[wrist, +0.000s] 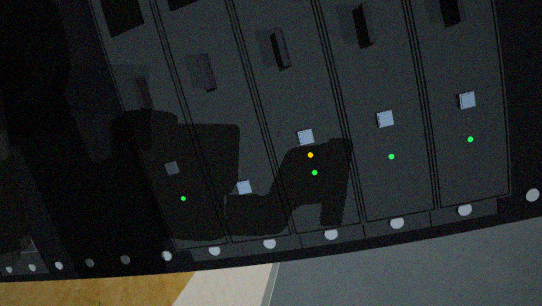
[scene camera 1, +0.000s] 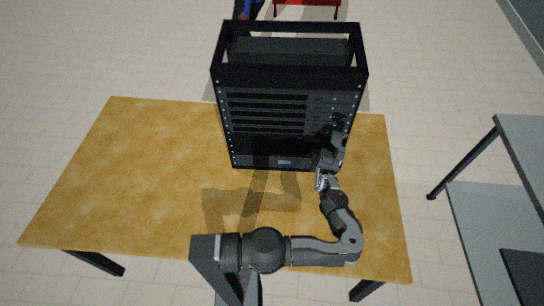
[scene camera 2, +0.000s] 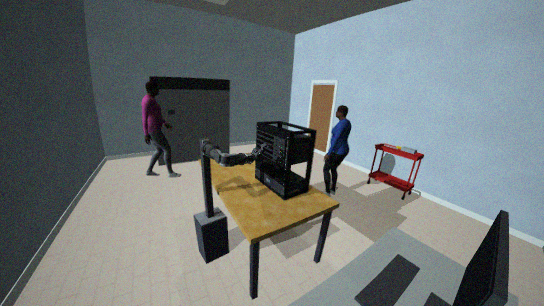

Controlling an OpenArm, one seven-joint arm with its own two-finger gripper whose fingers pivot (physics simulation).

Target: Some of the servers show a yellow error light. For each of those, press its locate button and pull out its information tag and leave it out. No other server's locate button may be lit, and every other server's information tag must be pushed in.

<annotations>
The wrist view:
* black server rack: 102, 102
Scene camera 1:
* gripper: 329, 141
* black server rack: 266, 94
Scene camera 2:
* black server rack: 295, 147
</annotations>
